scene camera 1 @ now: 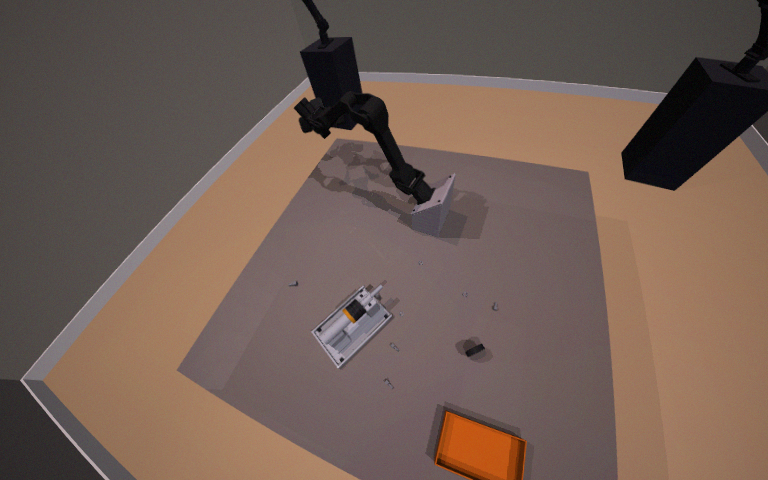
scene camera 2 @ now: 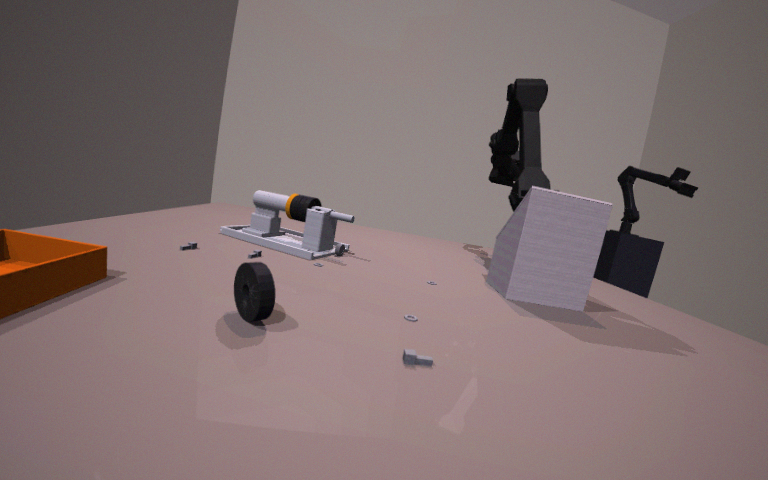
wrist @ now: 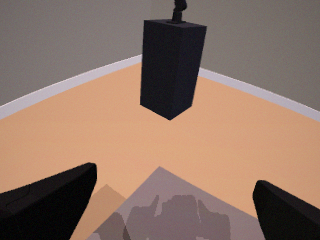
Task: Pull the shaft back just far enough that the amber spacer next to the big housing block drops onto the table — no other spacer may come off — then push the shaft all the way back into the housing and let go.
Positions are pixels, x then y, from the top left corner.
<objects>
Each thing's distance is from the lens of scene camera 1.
shaft fixture [scene camera 1: 341,339]: 81 cm
</objects>
